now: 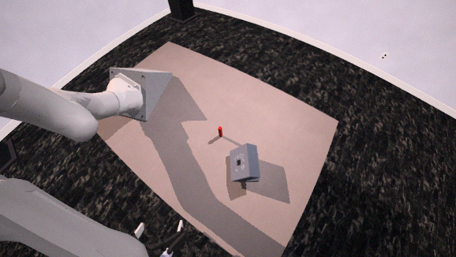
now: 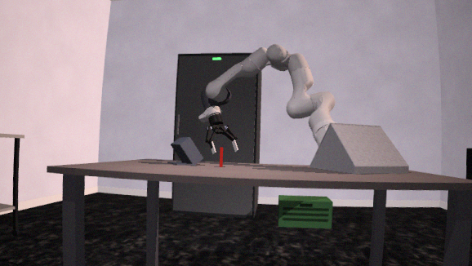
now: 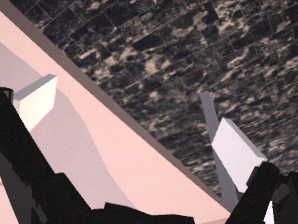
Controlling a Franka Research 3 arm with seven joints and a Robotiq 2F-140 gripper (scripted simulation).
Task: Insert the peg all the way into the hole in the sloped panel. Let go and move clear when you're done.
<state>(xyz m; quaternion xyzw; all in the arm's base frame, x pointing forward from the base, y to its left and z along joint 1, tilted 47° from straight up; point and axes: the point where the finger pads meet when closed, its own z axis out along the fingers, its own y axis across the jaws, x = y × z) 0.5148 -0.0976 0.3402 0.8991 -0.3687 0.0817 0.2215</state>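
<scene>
My hand is 7 cm past the red peg, 44 cm to the right of it and 2 cm above it.
</scene>
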